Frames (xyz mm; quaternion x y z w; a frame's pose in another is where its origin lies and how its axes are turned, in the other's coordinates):
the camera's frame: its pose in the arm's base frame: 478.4 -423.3 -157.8 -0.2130 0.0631 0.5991 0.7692
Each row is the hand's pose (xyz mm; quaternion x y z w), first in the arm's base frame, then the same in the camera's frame.
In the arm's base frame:
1: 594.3 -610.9 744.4 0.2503 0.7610 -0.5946 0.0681
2: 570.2 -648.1 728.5 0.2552 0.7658 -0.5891 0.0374
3: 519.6 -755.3 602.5 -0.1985 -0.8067 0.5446 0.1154
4: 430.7 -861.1 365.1 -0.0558 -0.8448 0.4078 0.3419
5: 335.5 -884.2 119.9 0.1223 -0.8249 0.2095 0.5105
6: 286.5 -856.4 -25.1 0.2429 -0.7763 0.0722 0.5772
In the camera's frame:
1: -454.0 -373.3 719.2 -0.7005 -0.5578 0.3203 0.3092
2: -488.2 -353.5 693.6 -0.7002 -0.5593 0.2963 0.3302
3: -553.6 -294.3 544.8 -0.6458 -0.6249 0.1654 0.4064
4: -589.1 -170.4 302.3 -0.5020 -0.7248 -0.0746 0.4659
5: -549.4 -22.7 87.0 -0.3046 -0.7847 -0.3127 0.4401
6: -486.9 65.7 -24.7 -0.1599 -0.7945 -0.4403 0.3865

